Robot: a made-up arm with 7 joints.
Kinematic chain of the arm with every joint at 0, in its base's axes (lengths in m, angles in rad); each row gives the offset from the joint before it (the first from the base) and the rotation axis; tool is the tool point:
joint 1: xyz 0 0 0.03 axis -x
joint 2: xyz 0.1 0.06 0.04 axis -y
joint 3: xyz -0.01 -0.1 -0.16 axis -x
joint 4: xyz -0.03 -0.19 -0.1 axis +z
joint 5: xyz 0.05 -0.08 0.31 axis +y
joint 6: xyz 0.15 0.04 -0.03 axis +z
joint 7: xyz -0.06 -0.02 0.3 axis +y
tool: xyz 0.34 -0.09 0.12
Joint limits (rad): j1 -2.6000..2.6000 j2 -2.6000..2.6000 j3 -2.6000..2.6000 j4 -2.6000..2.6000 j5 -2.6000..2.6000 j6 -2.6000..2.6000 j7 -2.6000..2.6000
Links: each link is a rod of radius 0.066 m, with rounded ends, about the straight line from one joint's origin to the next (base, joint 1, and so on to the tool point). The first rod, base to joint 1, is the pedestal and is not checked.
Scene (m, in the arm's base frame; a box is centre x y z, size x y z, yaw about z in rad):
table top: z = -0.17
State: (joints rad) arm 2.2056 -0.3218 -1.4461 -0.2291 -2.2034 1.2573 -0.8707
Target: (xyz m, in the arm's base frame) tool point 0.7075 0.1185 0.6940
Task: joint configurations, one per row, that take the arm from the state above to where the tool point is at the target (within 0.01 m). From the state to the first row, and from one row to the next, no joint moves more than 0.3 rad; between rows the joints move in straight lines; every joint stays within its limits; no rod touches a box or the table.
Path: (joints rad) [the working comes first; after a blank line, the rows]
Joints at the target: 2.6000 1.1250 -0.9309 0.8229 -2.2641 1.1031 -1.5187
Straight joint move there: clear.

1: 2.2845 -0.0324 -1.3431 -0.0187 -2.2155 1.2265 -1.0003
2: 2.3634 0.2569 -1.2400 0.1917 -2.2277 1.1956 -1.1299
3: 2.4422 0.5463 -1.1370 0.4021 -2.2398 1.1648 -1.2595
4: 2.5211 0.8357 -1.0340 0.6125 -2.2519 1.1339 -1.3891
5: 2.6000 1.1250 -0.9309 0.8229 -2.2641 1.1031 -1.5187

